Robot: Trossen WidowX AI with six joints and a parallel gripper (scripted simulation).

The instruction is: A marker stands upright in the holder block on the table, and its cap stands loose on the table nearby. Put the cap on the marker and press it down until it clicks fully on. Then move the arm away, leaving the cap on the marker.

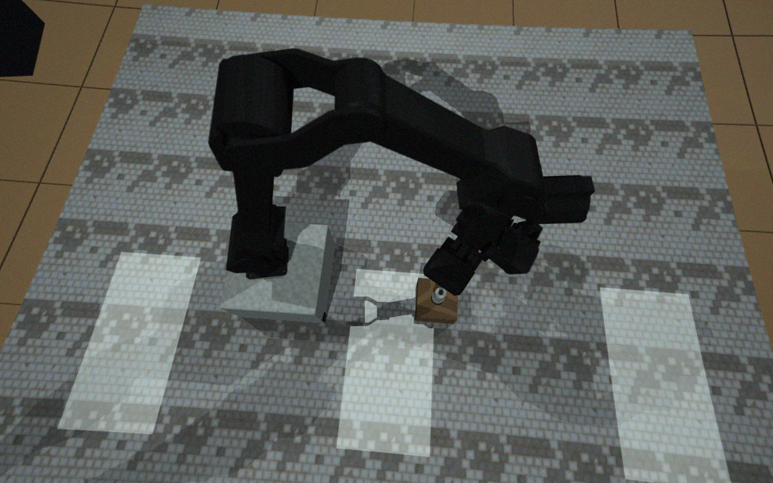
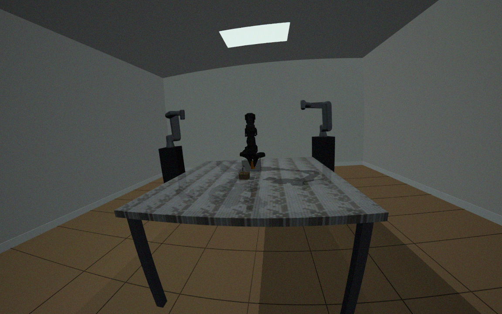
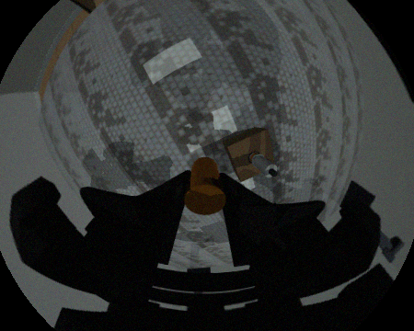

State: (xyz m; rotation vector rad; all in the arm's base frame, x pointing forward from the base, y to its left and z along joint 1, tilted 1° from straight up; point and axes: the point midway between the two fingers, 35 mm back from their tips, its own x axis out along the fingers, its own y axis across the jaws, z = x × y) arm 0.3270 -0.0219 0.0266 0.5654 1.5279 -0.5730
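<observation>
Now: gripper tip 5 cm past the holder block, 6 cm to the left of it and 8 cm above it. The rest, counted from my gripper tip: orange cap (1 cm above).
</observation>
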